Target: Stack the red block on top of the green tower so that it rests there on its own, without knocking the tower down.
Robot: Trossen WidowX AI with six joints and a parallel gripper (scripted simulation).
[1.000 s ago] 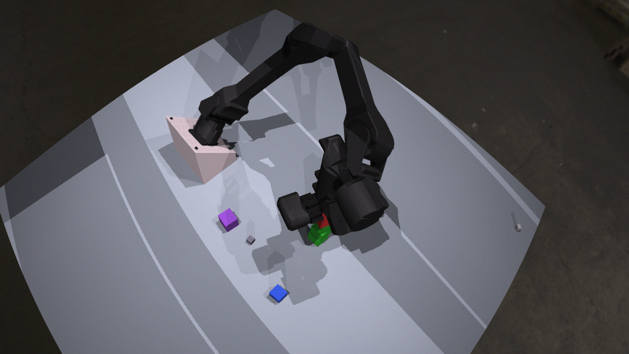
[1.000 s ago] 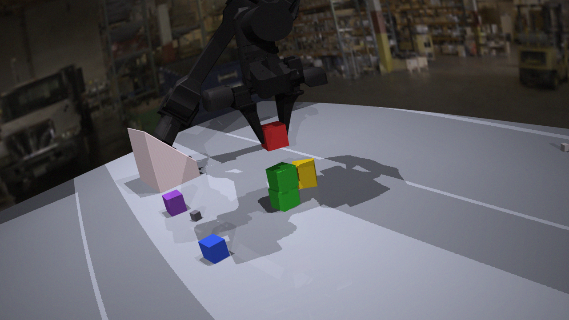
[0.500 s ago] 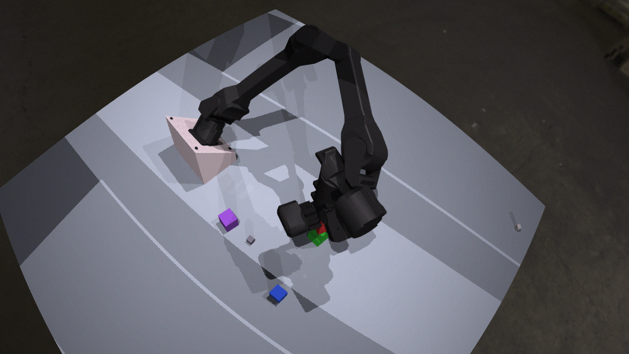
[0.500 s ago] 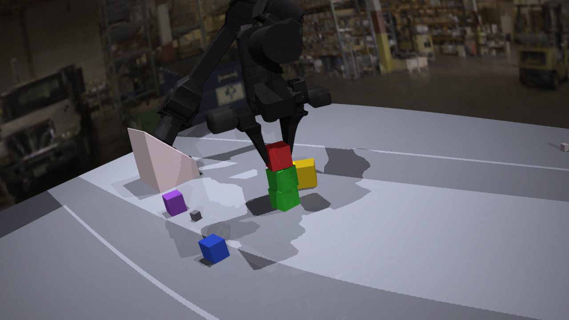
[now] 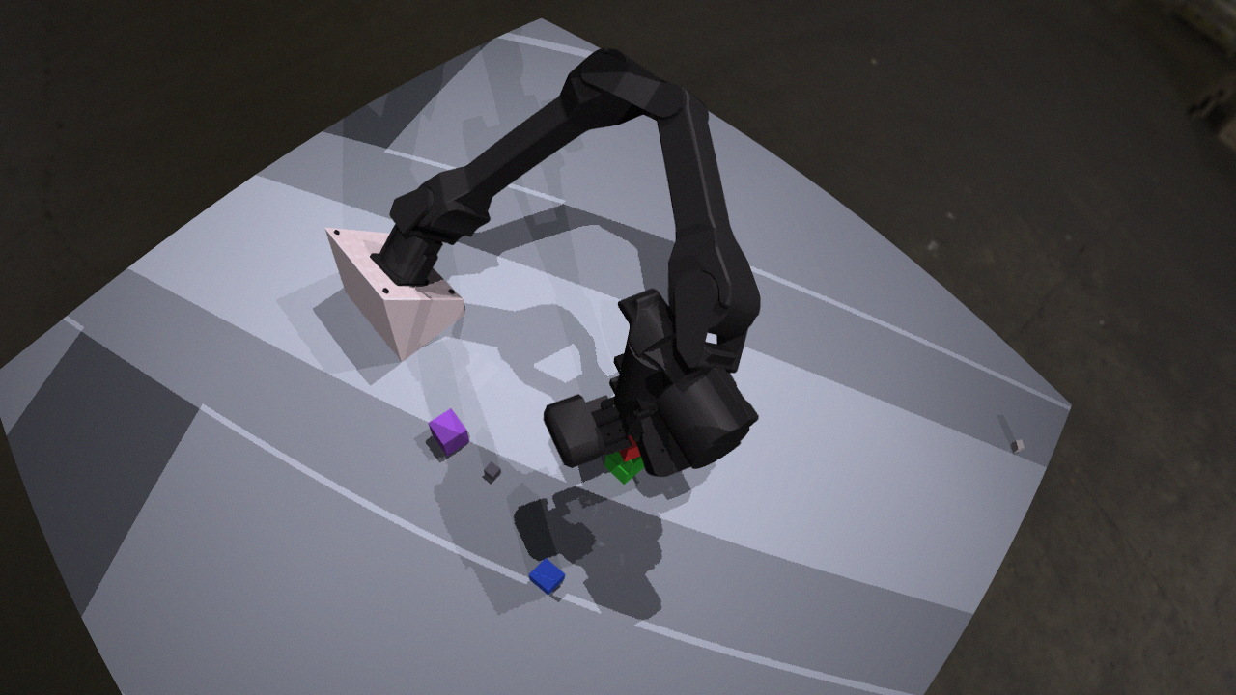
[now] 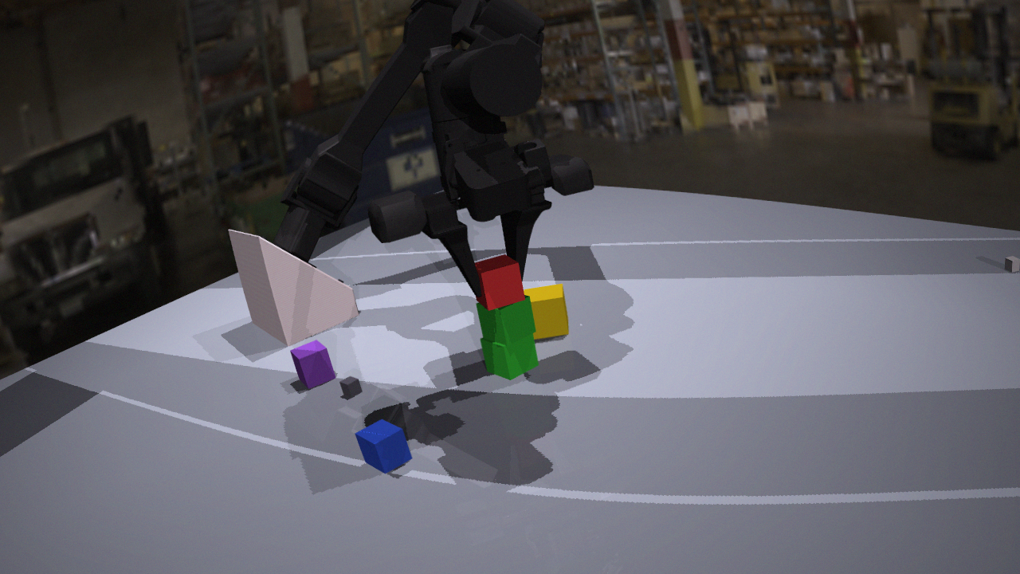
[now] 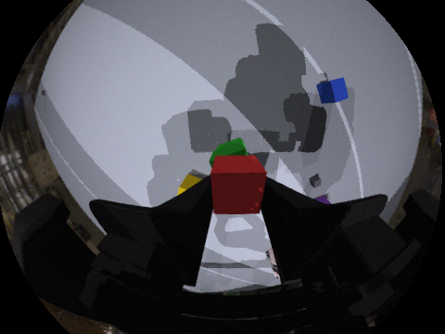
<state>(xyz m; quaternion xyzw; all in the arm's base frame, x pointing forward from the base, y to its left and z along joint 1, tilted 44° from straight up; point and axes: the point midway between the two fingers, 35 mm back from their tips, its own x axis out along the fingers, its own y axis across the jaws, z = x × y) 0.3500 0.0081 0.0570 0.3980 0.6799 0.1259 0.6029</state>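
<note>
The red block lies 10 mm above my gripper tip. Round my gripper tip: blue cube (170 mm to the right, 60 mm below, 30 mm ahead); small grey cube (120 mm to the right, 100 mm behind, 70 mm below); yellow cube (80 mm to the left, 60 mm below, 30 mm behind).
</note>
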